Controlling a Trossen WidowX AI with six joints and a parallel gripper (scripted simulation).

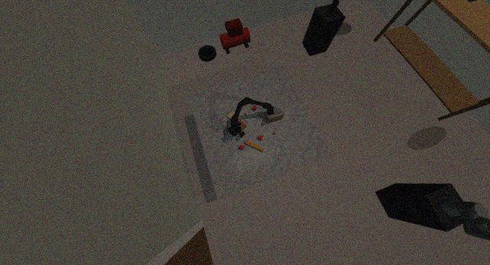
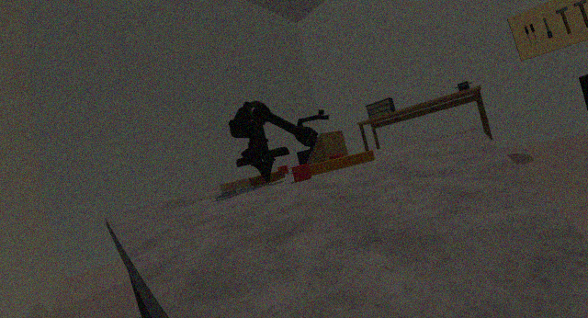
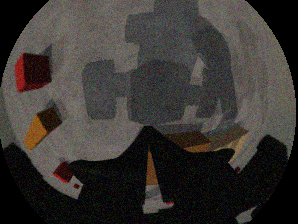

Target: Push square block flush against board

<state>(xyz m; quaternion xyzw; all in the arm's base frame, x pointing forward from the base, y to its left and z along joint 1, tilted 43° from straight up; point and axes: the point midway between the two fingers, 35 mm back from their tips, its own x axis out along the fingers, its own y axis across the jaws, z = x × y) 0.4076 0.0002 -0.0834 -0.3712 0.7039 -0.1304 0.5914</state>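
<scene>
Now: gripper tip 60 mm to the left of the brown square block, 50 mm past it and 10 mm below it. The rest, counted from my gripper tip: tan board: 180 mm to the right, 10 mm behind, 10 mm above; yellow bar: 220 mm to the left, 120 mm behind, 10 mm above.
</scene>
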